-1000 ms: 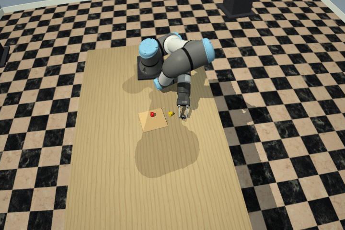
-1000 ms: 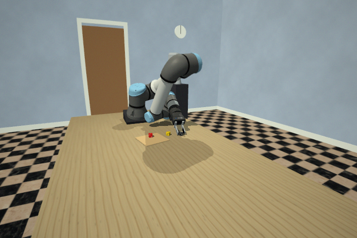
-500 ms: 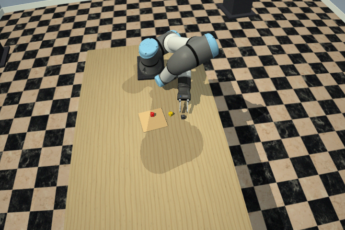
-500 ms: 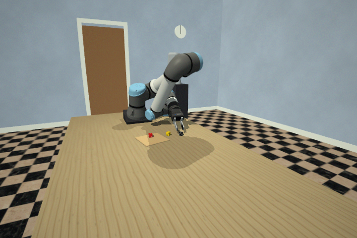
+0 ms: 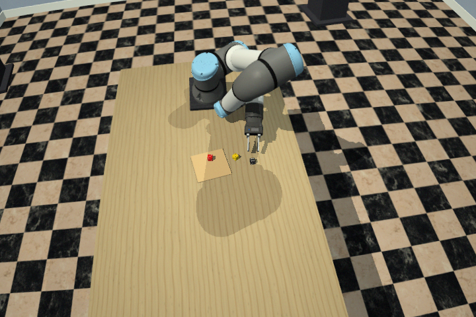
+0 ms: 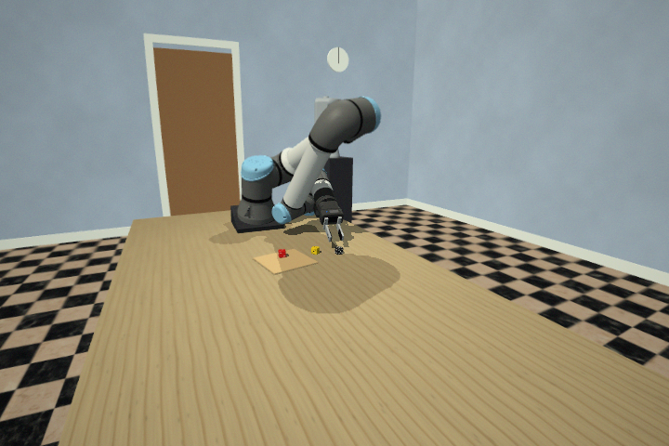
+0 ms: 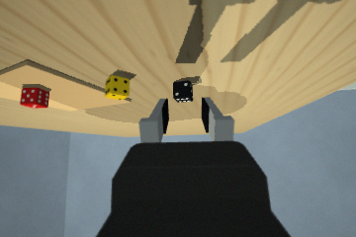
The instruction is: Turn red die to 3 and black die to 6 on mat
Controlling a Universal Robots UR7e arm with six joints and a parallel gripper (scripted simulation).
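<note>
My gripper is now 4 cm short of the black die, 2 cm to the left of it and 4 cm above it. Round my hand: red die: 2 cm behind, 18 cm to the right, 3 cm below; then yellow die: 8 cm to the right, 4 cm below; then tan mat: 1 cm ahead, 19 cm to the right, 4 cm below.
</note>
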